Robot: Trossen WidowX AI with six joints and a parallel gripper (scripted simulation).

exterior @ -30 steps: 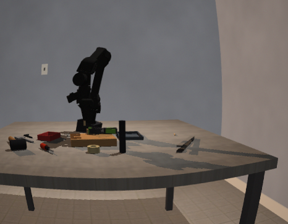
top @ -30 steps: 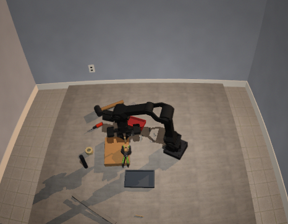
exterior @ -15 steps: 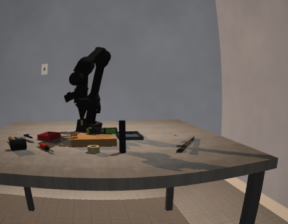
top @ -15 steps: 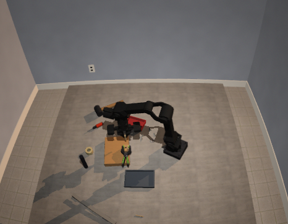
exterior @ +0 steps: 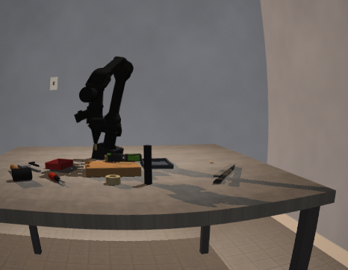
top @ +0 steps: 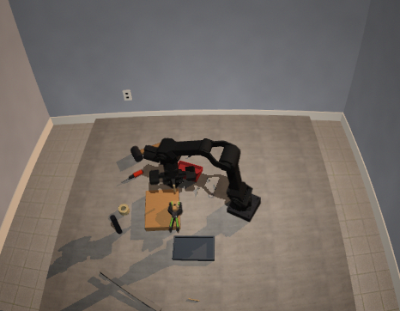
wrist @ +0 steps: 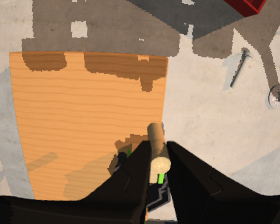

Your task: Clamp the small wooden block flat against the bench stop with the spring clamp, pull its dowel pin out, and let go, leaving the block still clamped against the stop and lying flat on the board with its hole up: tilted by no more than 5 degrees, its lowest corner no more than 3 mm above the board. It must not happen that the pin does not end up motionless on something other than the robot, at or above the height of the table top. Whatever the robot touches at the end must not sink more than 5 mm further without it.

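My hand is 20 mm past the red tray, 170 mm to the left of it and 130 mm above it. Also, from my hand: bench stop 20 mm behind, 50 mm to the left, 90 mm below; dowel pin 40 mm below; small wooden block 10 mm behind, 60 mm to the left, 90 mm below.
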